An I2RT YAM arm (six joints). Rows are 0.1 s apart.
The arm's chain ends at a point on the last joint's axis. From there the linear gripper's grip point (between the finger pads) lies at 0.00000 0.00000 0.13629 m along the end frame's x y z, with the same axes.
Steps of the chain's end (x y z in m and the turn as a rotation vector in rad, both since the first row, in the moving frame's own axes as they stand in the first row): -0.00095 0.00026 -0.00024 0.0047 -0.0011 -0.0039; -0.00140 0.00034 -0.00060 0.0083 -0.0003 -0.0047; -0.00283 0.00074 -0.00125 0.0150 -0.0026 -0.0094; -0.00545 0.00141 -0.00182 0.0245 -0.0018 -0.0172; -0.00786 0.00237 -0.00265 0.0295 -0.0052 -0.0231; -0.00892 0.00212 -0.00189 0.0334 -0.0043 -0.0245; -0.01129 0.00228 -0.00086 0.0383 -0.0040 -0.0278; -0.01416 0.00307 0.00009 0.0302 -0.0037 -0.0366; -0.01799 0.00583 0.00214 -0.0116 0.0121 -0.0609; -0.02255 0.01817 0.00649 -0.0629 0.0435 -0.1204; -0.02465 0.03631 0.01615 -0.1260 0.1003 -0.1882
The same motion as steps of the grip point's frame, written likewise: -0.00110 -0.00038 -0.00024 0.0047 -0.0011 -0.0039; -0.00144 -0.00079 -0.00060 0.0083 -0.0003 -0.0047; -0.00319 -0.00130 -0.00127 0.0150 -0.0026 -0.0094; -0.00572 -0.00193 -0.00186 0.0245 -0.0018 -0.0172; -0.00861 -0.00164 -0.00271 0.0295 -0.0052 -0.0231; -0.00956 -0.00242 -0.00197 0.0334 -0.0043 -0.0245; -0.01191 -0.00293 -0.00096 0.0383 -0.0040 -0.0278; -0.01474 -0.00104 0.00003 0.0302 -0.0037 -0.0366; -0.01629 0.00736 0.00212 -0.0116 0.0121 -0.0609; -0.01613 0.02636 0.00609 -0.0629 0.0435 -0.1204; -0.00951 0.05203 0.01439 -0.1260 0.1003 -0.1882
